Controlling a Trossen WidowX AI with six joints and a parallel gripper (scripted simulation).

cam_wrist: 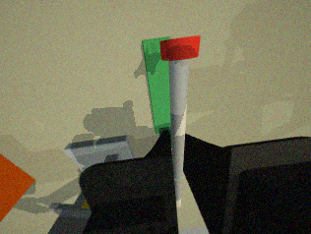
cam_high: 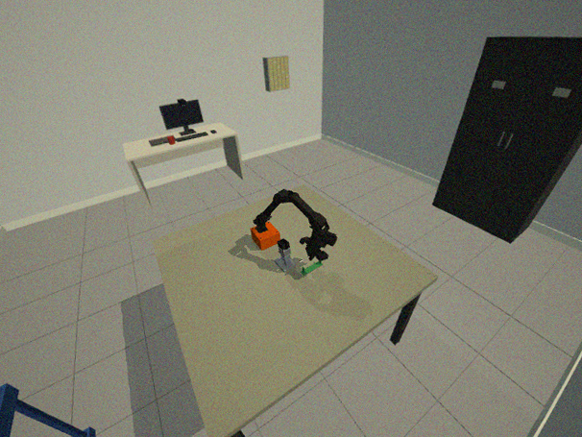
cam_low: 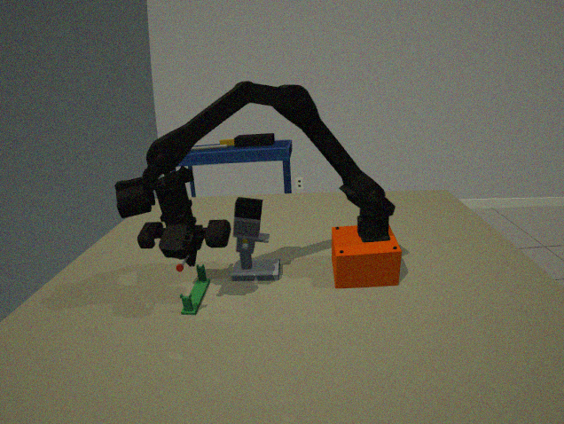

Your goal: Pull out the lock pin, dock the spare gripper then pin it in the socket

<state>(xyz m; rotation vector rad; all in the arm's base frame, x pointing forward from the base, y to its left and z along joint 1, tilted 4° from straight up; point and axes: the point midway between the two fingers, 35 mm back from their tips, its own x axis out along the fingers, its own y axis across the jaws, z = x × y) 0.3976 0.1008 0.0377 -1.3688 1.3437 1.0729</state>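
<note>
Now: the green cradle 1 cm to the left of my gripper tip and 5 cm below it. The rest, counted from my gripper tip: socket (11 cm behind, 10 cm to the right, 2 cm below); then spare gripper (11 cm behind, 10 cm to the right, 5 cm above).
</note>
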